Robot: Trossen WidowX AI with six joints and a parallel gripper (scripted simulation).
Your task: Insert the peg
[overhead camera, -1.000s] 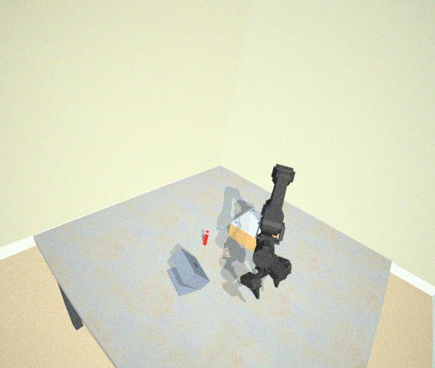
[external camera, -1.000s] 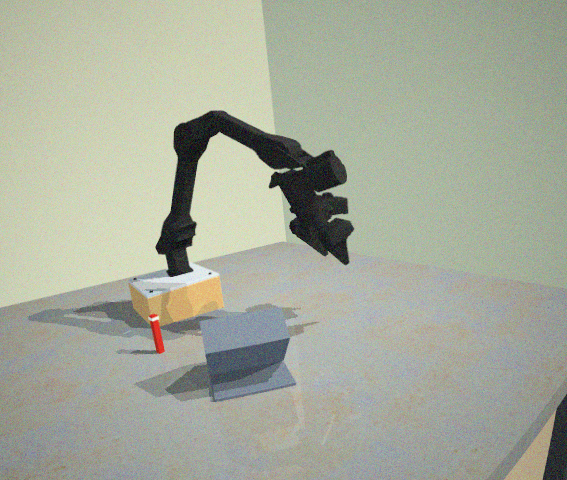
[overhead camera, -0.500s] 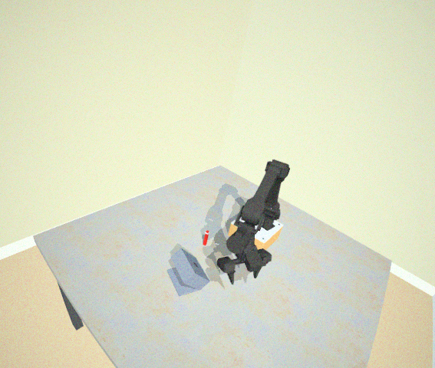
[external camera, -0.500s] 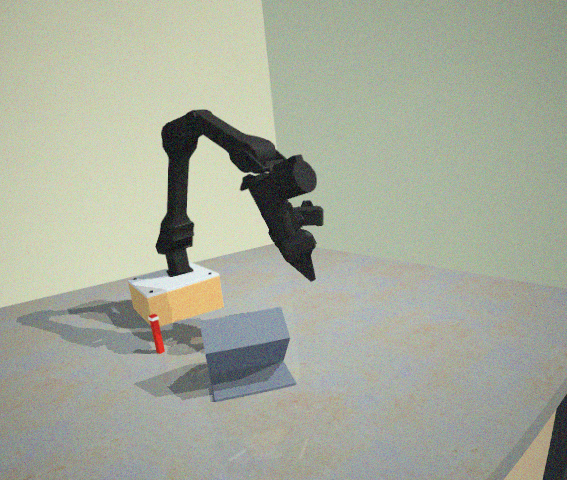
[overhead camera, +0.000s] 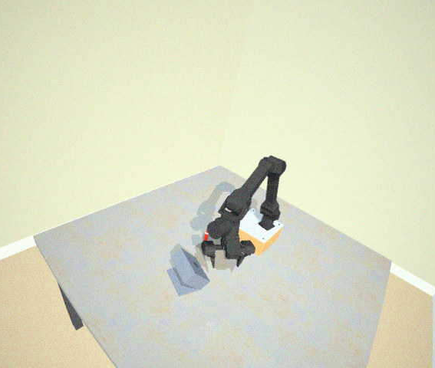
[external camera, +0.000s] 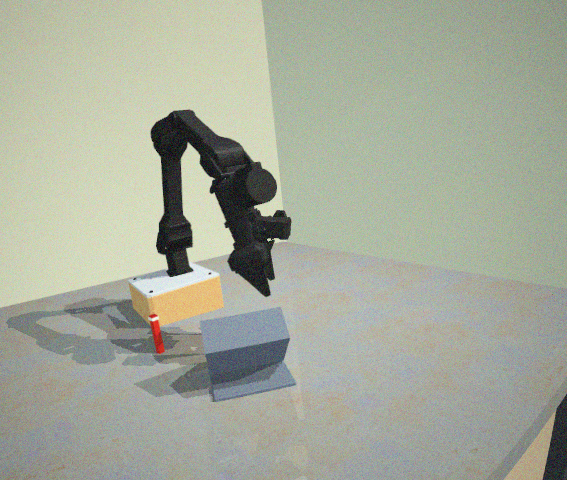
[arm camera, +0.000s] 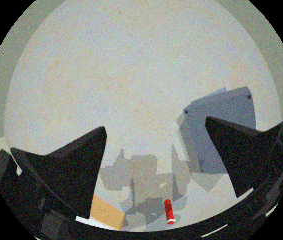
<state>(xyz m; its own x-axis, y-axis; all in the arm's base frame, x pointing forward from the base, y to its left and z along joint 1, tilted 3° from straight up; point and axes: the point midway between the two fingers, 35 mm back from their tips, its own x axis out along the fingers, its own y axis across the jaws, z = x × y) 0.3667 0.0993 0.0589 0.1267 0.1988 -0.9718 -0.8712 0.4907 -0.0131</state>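
Now: the red peg 220 mm to the right of my gripper tip, 90 mm behind it and 60 mm below it. The rest, counted from my gripper tip: grey sloped panel 90 mm to the right, 90 mm ahead, 60 mm below.
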